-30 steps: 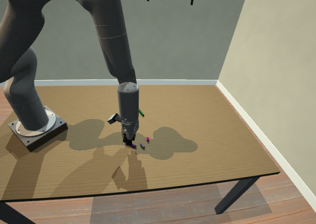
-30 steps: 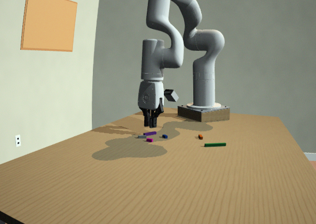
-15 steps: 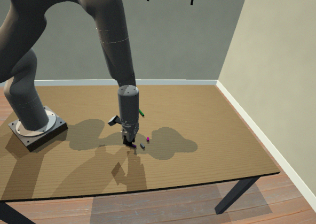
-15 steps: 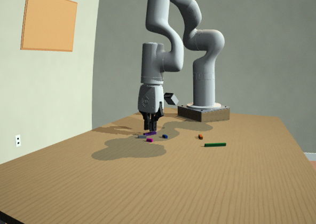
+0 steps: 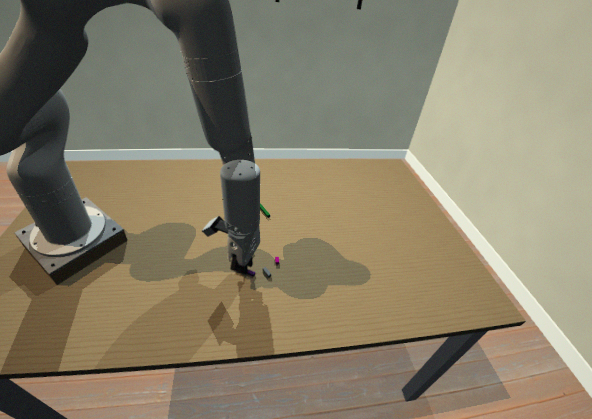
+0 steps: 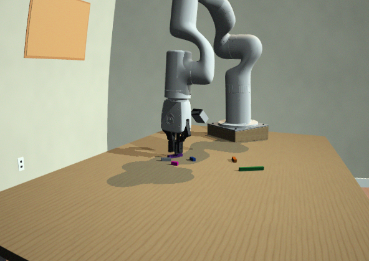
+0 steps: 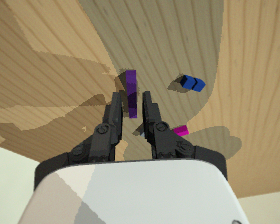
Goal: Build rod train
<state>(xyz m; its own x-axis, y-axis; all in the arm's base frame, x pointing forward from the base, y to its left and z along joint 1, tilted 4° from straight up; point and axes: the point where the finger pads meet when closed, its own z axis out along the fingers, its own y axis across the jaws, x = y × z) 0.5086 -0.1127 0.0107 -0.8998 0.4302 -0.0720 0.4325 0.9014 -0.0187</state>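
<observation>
The purple rod lies 3 cm below my hand. The rest, counted from my hand: grey rod: 6 cm ahead, 3 cm below, 1 cm to the right; orange rod: 19 cm to the left, 4 cm behind, 3 cm below; magenta rod: 9 cm ahead, 4 cm to the left, 3 cm below.
</observation>
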